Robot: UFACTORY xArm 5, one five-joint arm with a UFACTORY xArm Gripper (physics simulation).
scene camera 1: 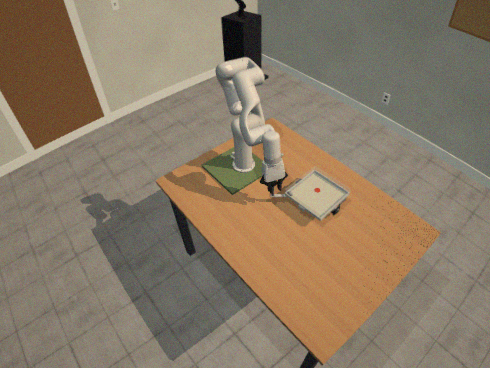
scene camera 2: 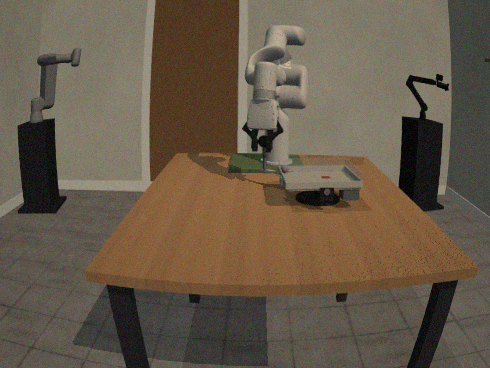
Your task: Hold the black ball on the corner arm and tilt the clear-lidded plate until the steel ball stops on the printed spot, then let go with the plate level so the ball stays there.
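The plate (scene camera 1: 322,206) (scene camera 2: 320,187) has a cream floor and grey rims and looks close to level; a slight tilt is hard to tell. Its red printed spot (scene camera 1: 317,190) (scene camera 2: 325,177) is near the middle. A small grey shape that looks like the steel ball (scene camera 1: 290,194) (scene camera 2: 285,169) is at the plate's corner nearest the gripper, away from the spot. My gripper (scene camera 1: 275,188) (scene camera 2: 262,142) is shut on the black ball (scene camera 2: 264,141) atop the thin post of the corner arm (scene camera 1: 278,195) (scene camera 2: 271,171). The fingers largely hide the ball in scene camera 1.
The plate stands on a black round base (scene camera 2: 305,198) on the wooden table (scene camera 1: 300,280) (scene camera 2: 240,240). A grey block (scene camera 2: 349,193) hangs under its right side. The robot's base stands on a green mat (scene camera 1: 225,175) (scene camera 2: 242,162) behind the gripper.
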